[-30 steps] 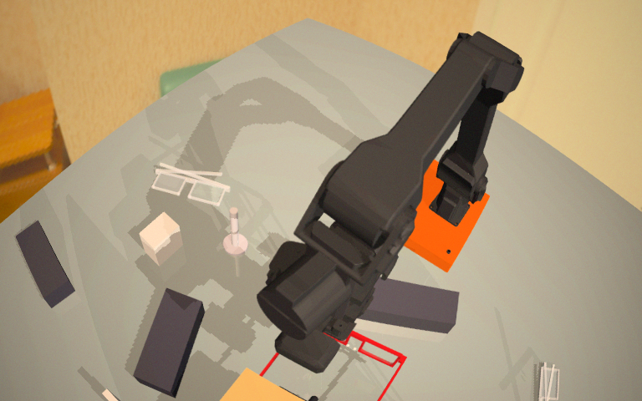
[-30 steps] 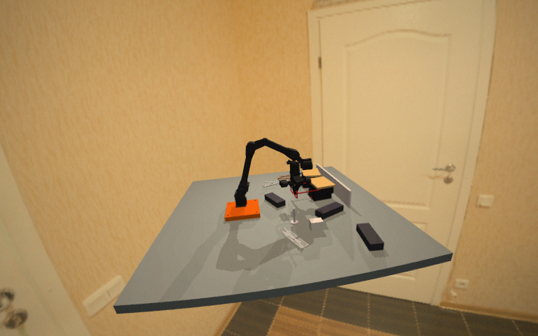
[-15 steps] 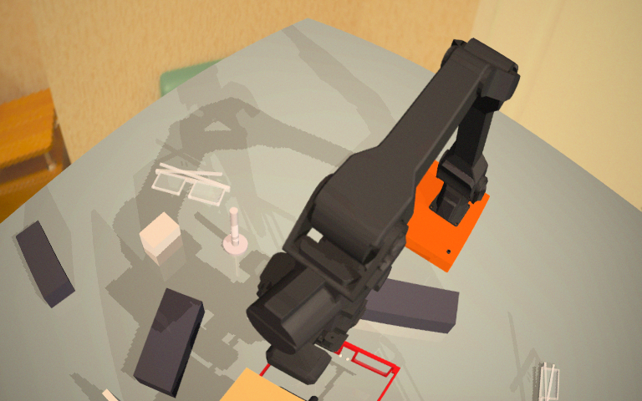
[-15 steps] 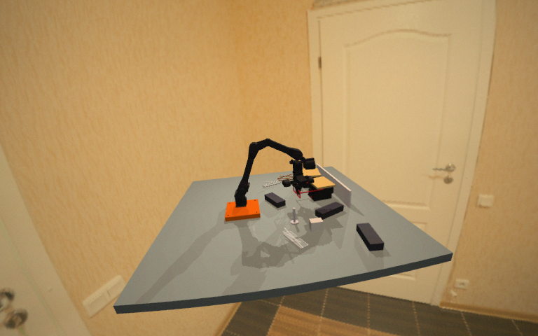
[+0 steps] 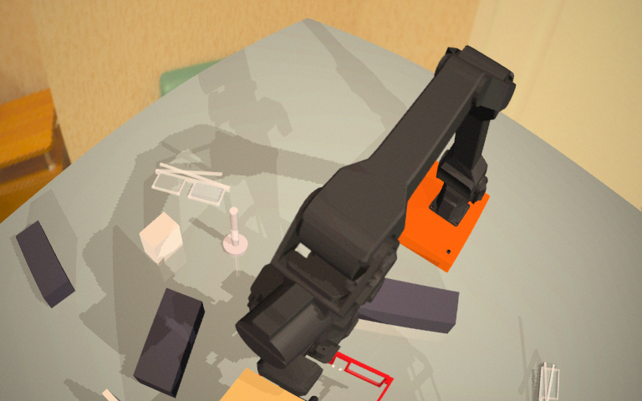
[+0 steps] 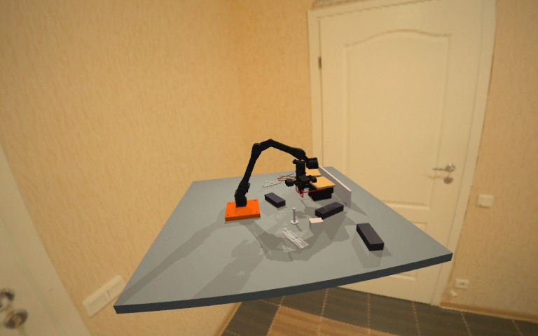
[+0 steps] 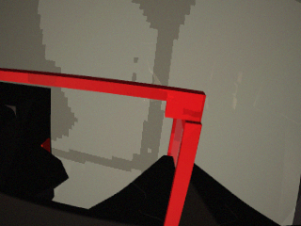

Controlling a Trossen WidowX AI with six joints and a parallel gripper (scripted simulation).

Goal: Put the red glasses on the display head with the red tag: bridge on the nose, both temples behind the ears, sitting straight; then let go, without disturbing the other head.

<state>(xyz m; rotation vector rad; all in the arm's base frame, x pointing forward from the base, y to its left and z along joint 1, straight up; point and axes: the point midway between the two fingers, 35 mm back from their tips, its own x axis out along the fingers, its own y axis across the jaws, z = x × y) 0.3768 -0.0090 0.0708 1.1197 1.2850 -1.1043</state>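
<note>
The tan-topped display head lies 110 mm ahead of my gripper tip, 50 mm to the left of it and 10 mm below it. From my gripper tip the other things lie so: peg stand (90 mm behind, 220 mm to the right, 40 mm below); then white panel (250 mm ahead, 170 mm to the left, 10 mm below); then white cube (10 mm ahead, 300 mm to the right, 40 mm below).
</note>
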